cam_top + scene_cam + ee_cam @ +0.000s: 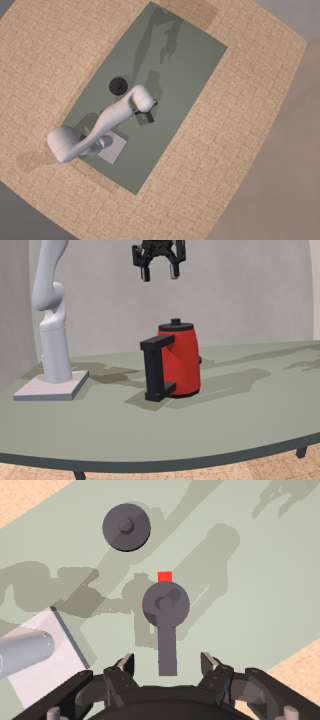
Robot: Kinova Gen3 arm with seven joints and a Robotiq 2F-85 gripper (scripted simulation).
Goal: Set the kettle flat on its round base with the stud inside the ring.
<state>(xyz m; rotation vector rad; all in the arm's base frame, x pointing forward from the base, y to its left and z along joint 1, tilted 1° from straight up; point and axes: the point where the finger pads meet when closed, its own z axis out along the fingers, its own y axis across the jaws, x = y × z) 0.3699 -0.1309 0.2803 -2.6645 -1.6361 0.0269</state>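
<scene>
The red kettle lies 10 mm ahead of my hand, 20 mm to the left of it and 210 mm below it. Round my hand: black round base: 40 mm ahead, 330 mm to the left, 300 mm below.
</scene>
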